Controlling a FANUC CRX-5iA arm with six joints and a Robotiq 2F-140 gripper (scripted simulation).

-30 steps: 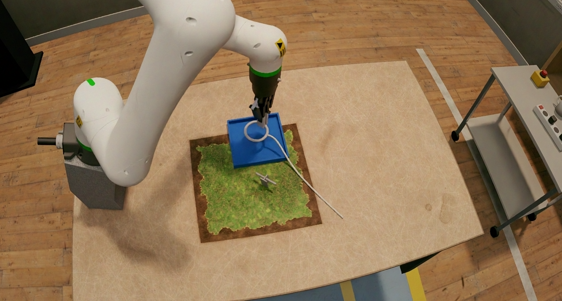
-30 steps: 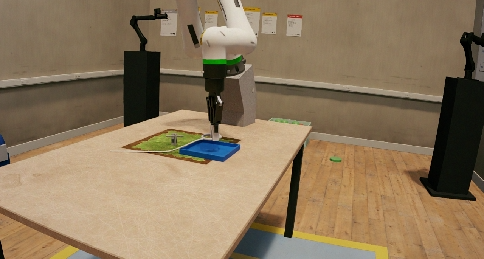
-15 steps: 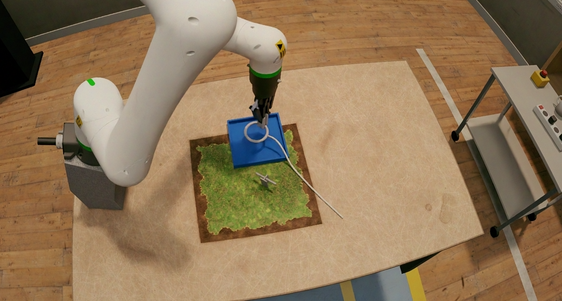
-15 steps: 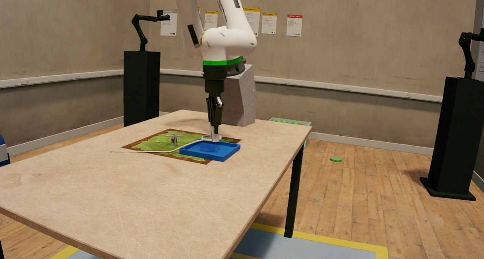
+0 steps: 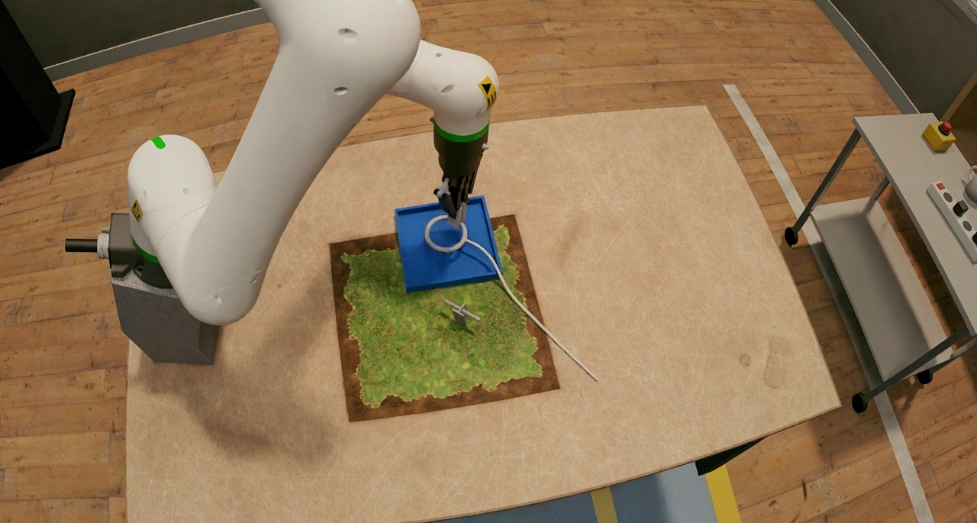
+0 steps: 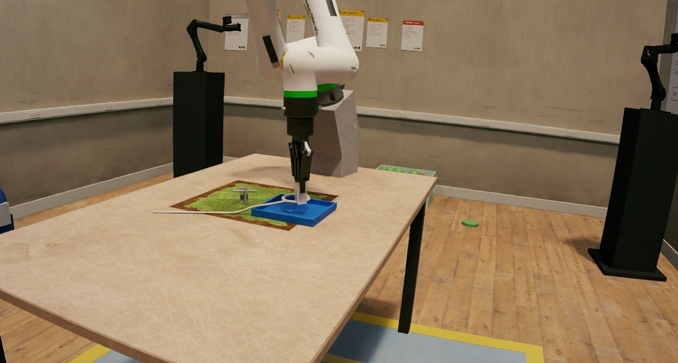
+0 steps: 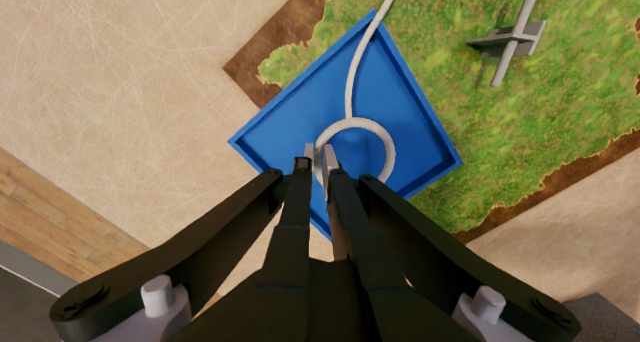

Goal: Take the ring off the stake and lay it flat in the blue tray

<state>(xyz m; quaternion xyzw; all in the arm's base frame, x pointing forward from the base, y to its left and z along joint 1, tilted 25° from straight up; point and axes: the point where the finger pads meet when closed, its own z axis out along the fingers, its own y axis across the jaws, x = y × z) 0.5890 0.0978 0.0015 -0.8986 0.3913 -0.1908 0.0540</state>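
My hand is 3 cm past the blue tray, 2 cm to the left of it and 6 cm above it. The rest, counted from my hand: grey T-topped stake (4 cm behind, 20 cm to the right, 5 cm below); white ring (3 cm behind, 2 cm to the right, 3 cm below); mat (9 cm behind, 17 cm to the right, 9 cm below).
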